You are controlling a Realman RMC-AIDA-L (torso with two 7-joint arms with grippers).
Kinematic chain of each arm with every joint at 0, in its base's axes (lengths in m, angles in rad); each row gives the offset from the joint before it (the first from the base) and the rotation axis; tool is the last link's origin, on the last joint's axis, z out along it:
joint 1: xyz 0 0 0.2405 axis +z
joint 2: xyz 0 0 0 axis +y
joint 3: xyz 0 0 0.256 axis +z
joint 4: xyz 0 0 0 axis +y
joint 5: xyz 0 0 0.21 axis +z
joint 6: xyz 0 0 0 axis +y
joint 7: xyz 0 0 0.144 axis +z
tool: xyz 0 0 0
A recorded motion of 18 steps. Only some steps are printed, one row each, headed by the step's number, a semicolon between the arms.
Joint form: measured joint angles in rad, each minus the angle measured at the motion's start. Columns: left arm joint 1, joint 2, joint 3, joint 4, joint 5, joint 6, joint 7; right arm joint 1, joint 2, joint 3, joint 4, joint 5, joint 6, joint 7.
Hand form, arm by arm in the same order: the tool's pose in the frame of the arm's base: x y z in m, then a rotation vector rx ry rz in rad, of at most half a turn. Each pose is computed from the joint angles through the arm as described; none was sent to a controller.
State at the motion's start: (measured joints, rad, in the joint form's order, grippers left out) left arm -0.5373 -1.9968 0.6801 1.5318 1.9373 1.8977 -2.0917; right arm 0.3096 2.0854 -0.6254 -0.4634 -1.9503 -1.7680 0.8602
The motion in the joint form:
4: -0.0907 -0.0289 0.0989 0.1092 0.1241 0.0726 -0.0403; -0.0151 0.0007 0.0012 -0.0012 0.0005 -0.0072 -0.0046
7: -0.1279 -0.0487 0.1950 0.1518 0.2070 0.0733 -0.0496; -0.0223 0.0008 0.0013 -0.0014 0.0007 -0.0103 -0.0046
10: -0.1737 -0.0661 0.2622 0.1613 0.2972 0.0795 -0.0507; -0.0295 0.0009 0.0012 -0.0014 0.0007 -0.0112 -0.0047
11: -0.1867 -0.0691 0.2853 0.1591 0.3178 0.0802 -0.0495; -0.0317 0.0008 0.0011 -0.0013 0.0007 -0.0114 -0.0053
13: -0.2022 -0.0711 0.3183 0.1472 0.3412 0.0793 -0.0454; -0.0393 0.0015 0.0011 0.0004 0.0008 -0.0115 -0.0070
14: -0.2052 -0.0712 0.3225 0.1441 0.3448 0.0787 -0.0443; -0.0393 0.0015 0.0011 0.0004 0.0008 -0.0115 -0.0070
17: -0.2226 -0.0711 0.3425 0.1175 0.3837 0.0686 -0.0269; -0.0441 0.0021 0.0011 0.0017 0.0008 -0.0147 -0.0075
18: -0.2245 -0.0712 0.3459 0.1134 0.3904 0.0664 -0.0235; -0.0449 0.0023 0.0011 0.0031 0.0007 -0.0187 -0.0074
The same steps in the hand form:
4: -0.1202 0.3273 0.1325 -2.8292 -0.3384 -0.2711; 0.3076 0.2253 -0.0192 -2.6716 0.3582 0.9419
7: -0.1031 0.3287 0.1145 -2.8713 -0.2571 -0.1231; 0.3088 0.2229 -0.0190 -2.6691 0.3661 0.9435
10: -0.0910 0.3320 0.0998 -2.8955 -0.2011 0.0093; 0.3103 0.2206 -0.0190 -2.6664 0.3749 0.9425
11: -0.0874 0.3328 0.0951 -2.9057 -0.1798 0.0463; 0.3108 0.2199 -0.0190 -2.6656 0.3769 0.9419
13: -0.0839 0.3340 0.0882 -2.9240 -0.1541 0.0950; 0.3122 0.2173 -0.0195 -2.6620 0.3865 0.9417
14: -0.0834 0.3344 0.0872 -2.9264 -0.1504 0.1017; 0.3122 0.2173 -0.0195 -2.6620 0.3865 0.9417
17: -0.0837 0.3391 0.0820 -2.9281 -0.1356 0.1553; 0.3127 0.2153 -0.0198 -2.6607 0.3923 0.9458
18: -0.0840 0.3398 0.0812 -2.9277 -0.1334 0.1644; 0.3124 0.2145 -0.0199 -2.6615 0.3934 0.9517

